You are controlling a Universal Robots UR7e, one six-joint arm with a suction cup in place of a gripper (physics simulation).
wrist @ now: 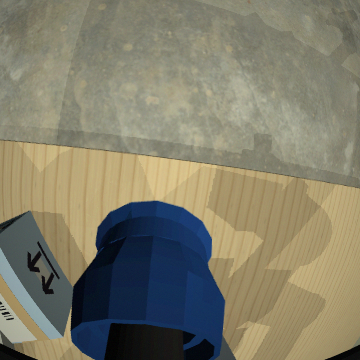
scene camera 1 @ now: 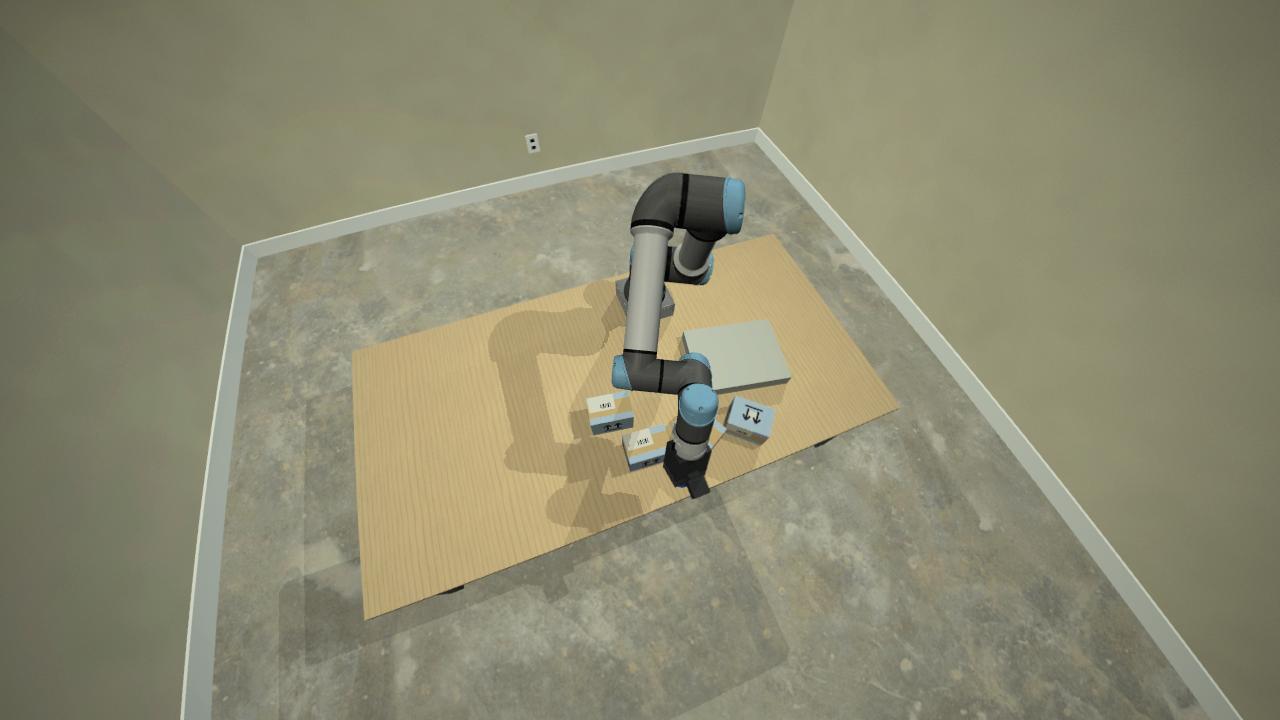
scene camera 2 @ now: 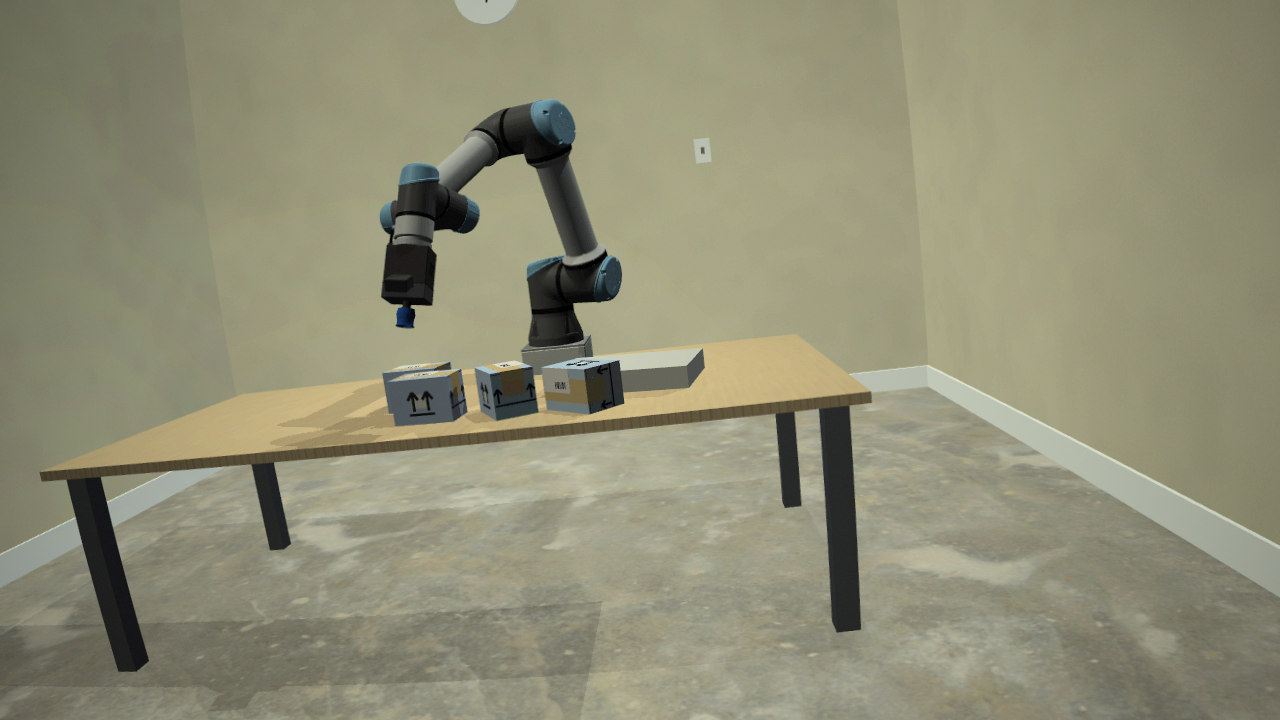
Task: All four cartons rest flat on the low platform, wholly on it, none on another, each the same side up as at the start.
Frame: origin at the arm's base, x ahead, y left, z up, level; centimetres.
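Seen in the pictures: hand, tool point: [wrist: 152, 251] [scene camera 2: 404, 326]; arm's base, link origin: [scene camera 2: 556, 341].
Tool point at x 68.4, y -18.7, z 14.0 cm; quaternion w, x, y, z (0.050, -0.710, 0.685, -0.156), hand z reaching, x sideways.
Offsets run from my tool point to a thing's middle. Level surfaces: height alone.
The suction gripper [scene camera 1: 683, 485] [scene camera 2: 404, 324] [wrist: 154, 212] has a bare blue cup, carrying no carton, above the front of the table. All four cartons rest on the table, beside the low grey platform @[dx -34.2, dy +39.0, dz -18.9 cm] [scene camera 1: 741, 352] [scene camera 2: 669, 371]. One labelled carton @[dx -29.7, dy -8.8, dz -16.5 cm] [scene camera 1: 610, 414] [scene camera 2: 417, 367] is at the back left, partly hidden in scene camera 2. Another labelled carton @[dx -15.1, dy -2.4, dz -16.5 cm] [scene camera 1: 641, 450] [scene camera 2: 426, 398] is nearer the front. A third carton @[dx -14.2, dy +14.5, dz -16.5 cm] [scene camera 2: 506, 391] [wrist: 36, 275] is mostly behind the arm in scene camera 1. The rightmost carton @[dx -11.3, dy +30.8, dz -16.8 cm] [scene camera 1: 750, 419] [scene camera 2: 581, 386] has arrows on top.
The wooden table @[dz -21.3 cm] [scene camera 1: 438, 429] [scene camera 2: 223, 425] [wrist: 175, 172] has its front edge close to the cup and cartons. The arm's base [scene camera 1: 660, 304] [scene camera 2: 556, 351] stands at the back, left of the platform in scene camera 1. Arm shadows fall across the left side of the table.
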